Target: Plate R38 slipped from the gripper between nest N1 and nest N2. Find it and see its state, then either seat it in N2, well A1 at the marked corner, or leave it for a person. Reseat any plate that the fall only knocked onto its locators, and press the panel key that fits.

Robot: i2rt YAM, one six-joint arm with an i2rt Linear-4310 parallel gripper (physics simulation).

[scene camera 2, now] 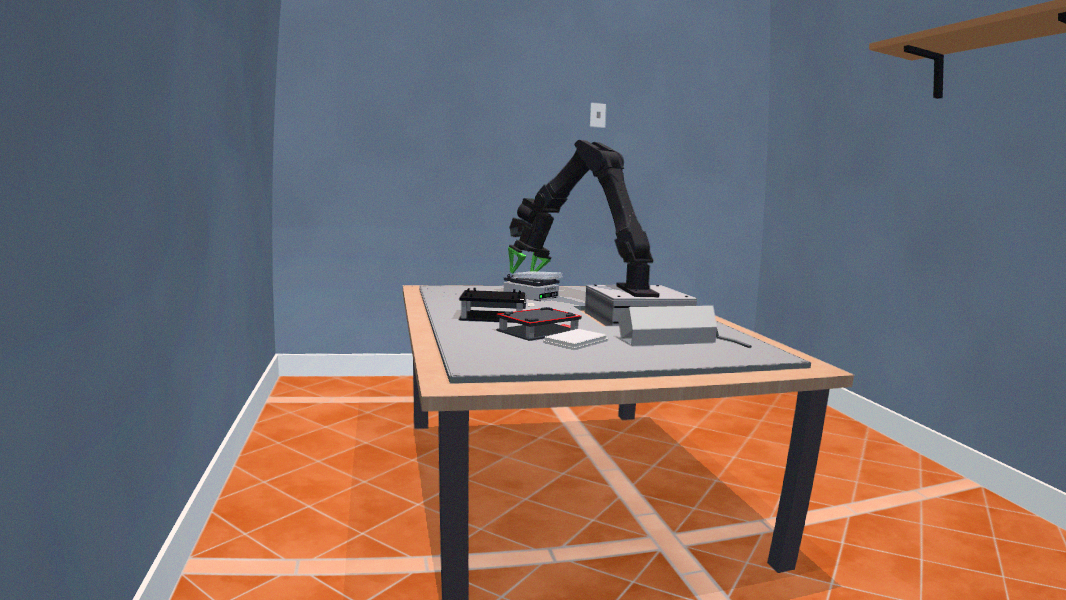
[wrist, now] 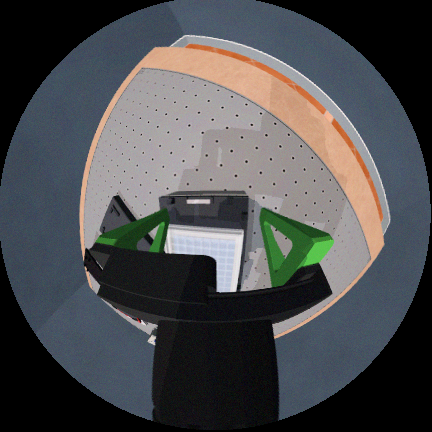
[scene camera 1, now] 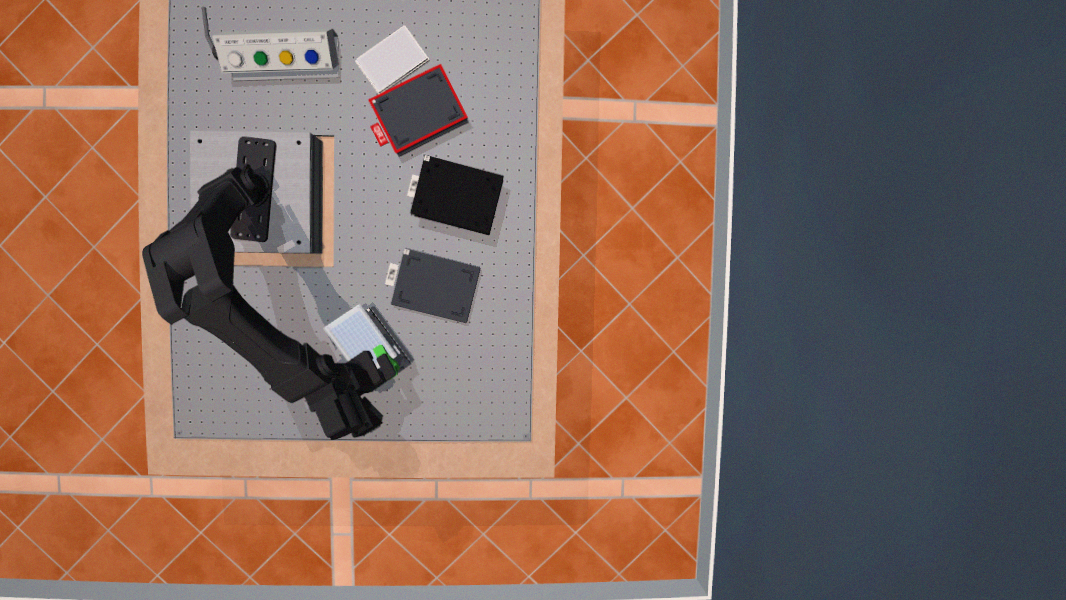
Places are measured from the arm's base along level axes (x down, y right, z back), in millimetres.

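Where they show: gripper, fingertip midpoint: (scene camera 2: 521, 273) (wrist: 213, 212) (scene camera 1: 379, 377); arm's base at its link origin: (scene camera 2: 637, 291) (scene camera 1: 254, 190).
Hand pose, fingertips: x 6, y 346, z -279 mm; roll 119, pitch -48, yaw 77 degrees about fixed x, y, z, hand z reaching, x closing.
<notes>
Things, the pixels of their top centre, and the offset from my fingertips. "spot": a spot on its surface instead. Level surfaces: height alone.
- plate with a pale blue well grid, top centre: (wrist: 199, 283) (scene camera 1: 359, 342) (scene camera 2: 537, 271) dx -19, dy -70, dz +42 mm
- white plate-like piece at its top centre: (scene camera 2: 576, 335) (scene camera 1: 391, 58) dx +48, dy -651, dz +53 mm
- red-edged nest at its top centre: (scene camera 1: 417, 107) (scene camera 2: 539, 312) dx +17, dy -550, dz -18 mm
- black nest N1 at its top centre: (scene camera 1: 456, 193) (scene camera 2: 493, 291) (wrist: 97, 280) dx -6, dy -385, dz -116 mm
- grey nest N2 at its top centre: (scene camera 1: 435, 286) (wrist: 123, 245) (scene camera 2: 497, 295) dx +39, dy -195, dz -89 mm
- key panel at its top centre: (scene camera 1: 269, 42) (scene camera 2: 669, 304) dx -21, dy -631, dz +273 mm
- dark cable at a spot on its surface: (scene camera 1: 207, 29) spot: dx +57, dy -670, dz +439 mm
- perforated board at its surface level: dx +63 mm
A plate with a pale blue well grid (scene camera 1: 353, 331) (scene camera 2: 535, 275) (wrist: 205, 245) lies on the dark top of a boxy device (scene camera 1: 392, 333) (scene camera 2: 531, 289) (wrist: 200, 216); it looks slightly turned against that top. Its lettering cannot be read. My gripper (scene camera 2: 523, 270) (wrist: 213, 212) is open and empty, fingers above the device. A white plate-like piece (scene camera 1: 391, 58) (scene camera 2: 575, 338) lies on the board beside the red-edged nest (scene camera 1: 417, 108) (scene camera 2: 540, 316). The black nest N1 (scene camera 1: 456, 195) (scene camera 2: 492, 296) and the grey nest N2 (scene camera 1: 435, 285) bear no plate. The key panel (scene camera 1: 274, 51) (scene camera 2: 667, 325) has white, green, yellow and blue keys.
The arm's base stands on a raised metal block (scene camera 1: 292, 186) (scene camera 2: 605, 305) left of the nests. The arm reaches over the device from the left in scene camera 1. A dark cable (scene camera 1: 207, 29) runs from the panel. The perforated board (scene camera 1: 477, 387) ends inside the wooden table edge (scene camera 1: 350, 456).
</notes>
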